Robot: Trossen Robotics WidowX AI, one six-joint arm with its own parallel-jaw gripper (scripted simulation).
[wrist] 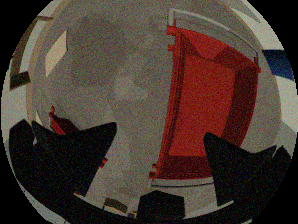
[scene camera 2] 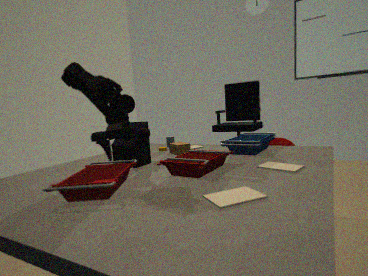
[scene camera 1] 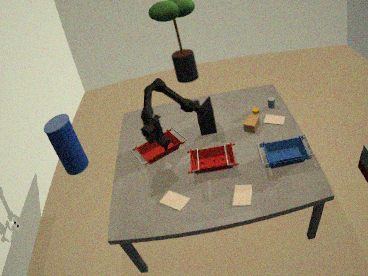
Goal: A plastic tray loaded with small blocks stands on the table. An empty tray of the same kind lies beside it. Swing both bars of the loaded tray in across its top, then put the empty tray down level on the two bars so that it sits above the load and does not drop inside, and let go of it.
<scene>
red tray: wrist; scene camera 2 94,182; scene camera 1
same spot on red tray: [wrist: 214,87] = [scene camera 1: 152,155]
</scene>
